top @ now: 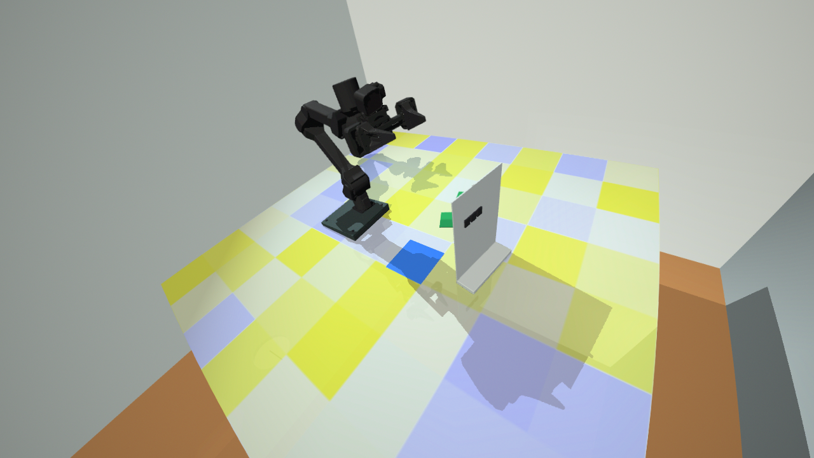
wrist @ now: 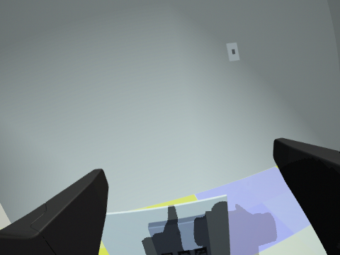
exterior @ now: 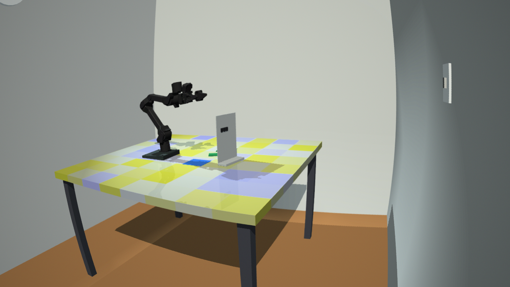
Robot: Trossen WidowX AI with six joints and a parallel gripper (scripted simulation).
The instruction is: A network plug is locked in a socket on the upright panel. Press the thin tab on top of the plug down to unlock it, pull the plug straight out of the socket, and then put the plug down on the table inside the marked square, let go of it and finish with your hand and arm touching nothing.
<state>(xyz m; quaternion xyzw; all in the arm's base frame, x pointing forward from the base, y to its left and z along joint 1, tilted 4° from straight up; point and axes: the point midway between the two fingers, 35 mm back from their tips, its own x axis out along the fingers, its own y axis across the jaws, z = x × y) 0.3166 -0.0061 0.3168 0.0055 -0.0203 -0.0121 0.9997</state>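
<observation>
Now: gripper tip 180 mm above the network plug, 110 mm short of it and 40 mm to the right of it. The rest, counted from my gripper tip: blue square (360 mm below, 50 mm to the right, 20 mm behind); upright panel (250 mm below, 130 mm ahead, 30 mm to the left).
</observation>
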